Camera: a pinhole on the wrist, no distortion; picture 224 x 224 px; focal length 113.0 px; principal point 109.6 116.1 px. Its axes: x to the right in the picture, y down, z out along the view. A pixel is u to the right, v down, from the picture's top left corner.
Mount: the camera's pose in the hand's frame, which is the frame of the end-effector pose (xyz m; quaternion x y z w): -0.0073 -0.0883 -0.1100 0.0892 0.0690 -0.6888 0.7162
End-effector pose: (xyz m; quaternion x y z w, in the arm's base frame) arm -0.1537 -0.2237 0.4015 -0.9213 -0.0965 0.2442 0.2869
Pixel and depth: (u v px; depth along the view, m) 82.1 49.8 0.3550
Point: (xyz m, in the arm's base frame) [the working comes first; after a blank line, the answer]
In the camera's frame: -0.0864 -0.2083 0.3550

-0.4787 -0.1025 0.3656
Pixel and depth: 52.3 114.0 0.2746
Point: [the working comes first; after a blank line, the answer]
In the camera's frame: -0.1392 -0.0051 0.2746

-0.2708 -0.1295 0.2845
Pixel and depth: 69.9 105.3 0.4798
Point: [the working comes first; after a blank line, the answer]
In the camera's frame: -0.1686 -0.0459 0.4798

-0.4155 -0.0304 0.1668
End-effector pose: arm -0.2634 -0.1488 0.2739 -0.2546 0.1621 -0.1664 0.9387
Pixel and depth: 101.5 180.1 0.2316
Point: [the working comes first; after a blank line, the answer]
In the camera's frame: -0.0166 0.1312 0.2316

-0.1379 -0.2398 0.4126
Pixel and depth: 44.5 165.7 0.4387
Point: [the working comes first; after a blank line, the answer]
In the camera's frame: -0.2527 0.1926 0.4387

0.0461 0.0021 0.5129
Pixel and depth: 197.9 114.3 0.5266
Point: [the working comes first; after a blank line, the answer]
In the camera's frame: 0.4115 -0.0084 0.5266

-0.2916 -0.5067 0.8541
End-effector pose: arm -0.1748 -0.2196 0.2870 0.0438 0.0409 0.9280 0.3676
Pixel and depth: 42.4 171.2 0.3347
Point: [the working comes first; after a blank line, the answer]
In the camera's frame: -0.1990 0.1632 0.3347

-0.2714 -0.1391 0.5619
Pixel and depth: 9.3 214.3 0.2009
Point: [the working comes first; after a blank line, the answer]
In the camera's frame: -0.1783 0.1746 0.2009

-0.3044 -0.1417 0.4301
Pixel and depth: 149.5 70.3 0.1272
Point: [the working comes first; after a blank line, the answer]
In the camera's frame: 0.0449 -0.0516 0.1272

-0.0209 -0.1428 0.2687
